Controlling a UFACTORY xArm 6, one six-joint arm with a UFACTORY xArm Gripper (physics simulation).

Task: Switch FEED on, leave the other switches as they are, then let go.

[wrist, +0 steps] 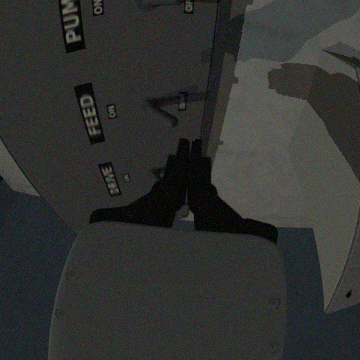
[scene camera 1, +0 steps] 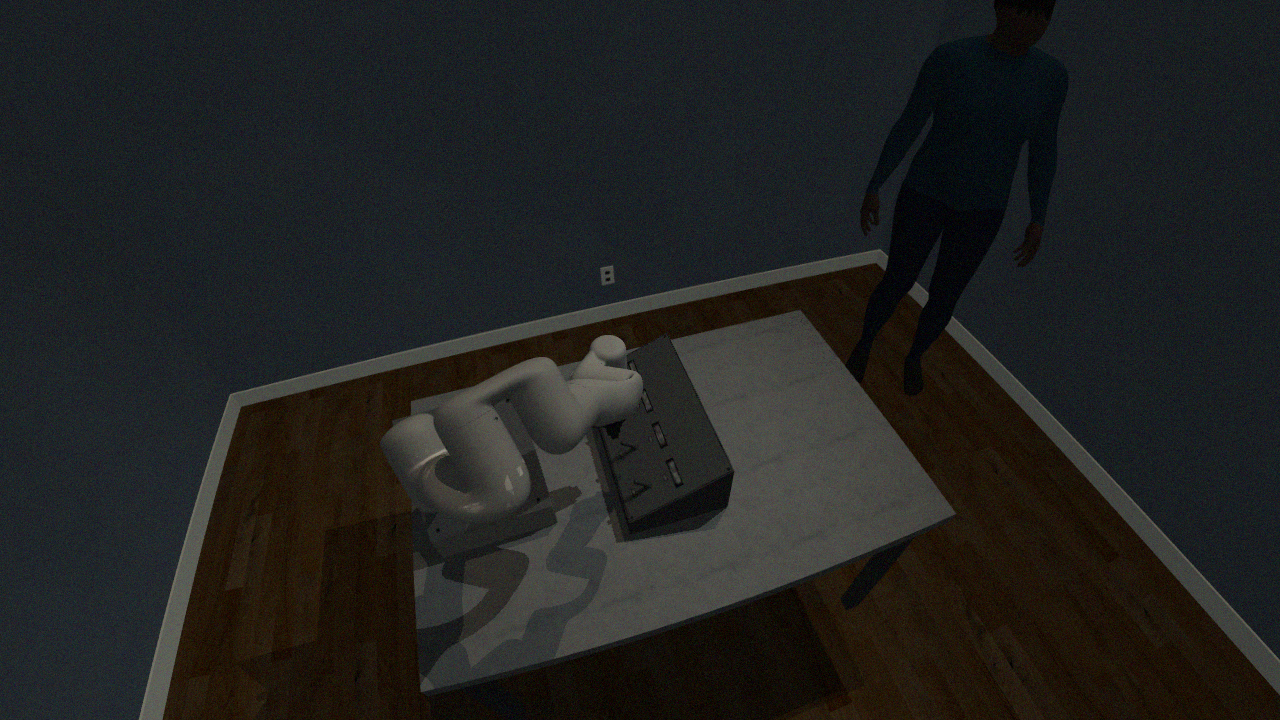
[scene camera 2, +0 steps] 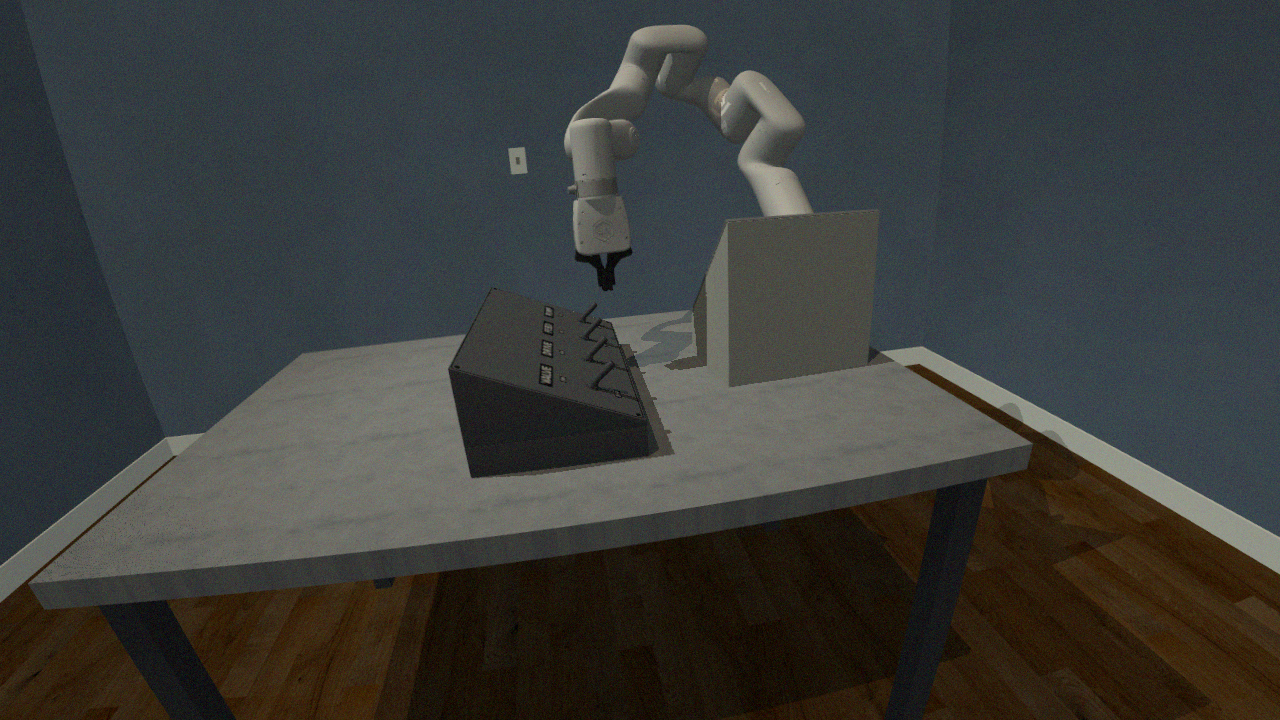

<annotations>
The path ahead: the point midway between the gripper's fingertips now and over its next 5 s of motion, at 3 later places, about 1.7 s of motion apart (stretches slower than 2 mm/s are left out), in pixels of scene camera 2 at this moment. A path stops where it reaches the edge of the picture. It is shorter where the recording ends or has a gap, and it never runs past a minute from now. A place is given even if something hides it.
The gripper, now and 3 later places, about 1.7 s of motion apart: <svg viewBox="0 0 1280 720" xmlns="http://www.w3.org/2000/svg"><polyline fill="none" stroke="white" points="607,289 624,332 605,322 619,344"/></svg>
</annotations>
